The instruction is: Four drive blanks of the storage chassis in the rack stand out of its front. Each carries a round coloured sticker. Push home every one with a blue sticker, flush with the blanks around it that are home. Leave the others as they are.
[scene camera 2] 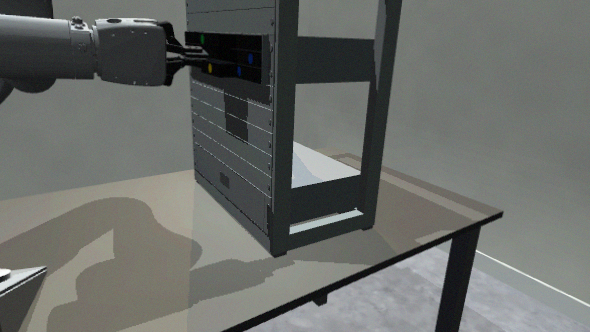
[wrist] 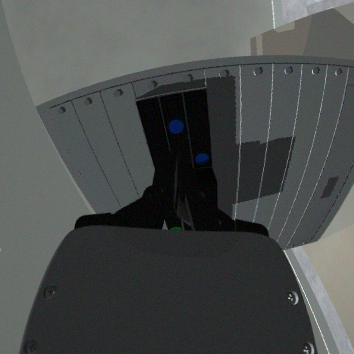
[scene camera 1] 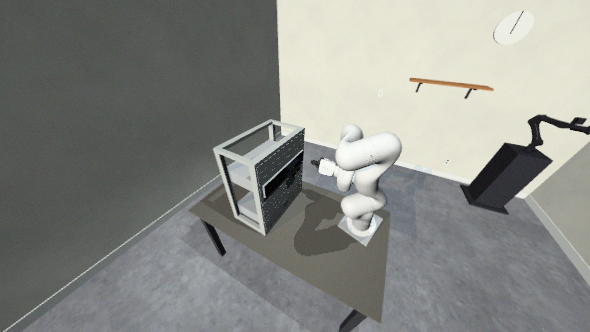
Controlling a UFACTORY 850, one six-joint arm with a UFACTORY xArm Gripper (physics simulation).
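The dark storage chassis (scene camera 1: 272, 183) (scene camera 2: 225, 42) (wrist: 148, 112) sits in the rack (scene camera 1: 260, 200) (scene camera 2: 283, 150). One blue sticker (scene camera 2: 250, 58) (wrist: 176, 126) is on a middle-row blank, which looks level with the faces around it. The other blue sticker (scene camera 2: 239, 71) (wrist: 202, 158) is on a bottom-row blank that appears to stand out. A green sticker (scene camera 2: 202, 38) (wrist: 175, 229) is in the top row, and a yellow sticker (scene camera 2: 210, 67) is in the bottom row; their blanks stand out. My gripper (scene camera 1: 313, 162) (scene camera 2: 206, 58) (wrist: 174, 165) is shut and empty, its tips before the chassis front; contact is unclear.
The rack stands on the brown table (scene camera 1: 340, 285) (scene camera 2: 150, 300). Grey panels (scene camera 2: 215, 112) (wrist: 105, 145) cover the rack front above and below the chassis. A black pedestal (scene camera 1: 510, 175) with a dark arm stands far right in the first scene view.
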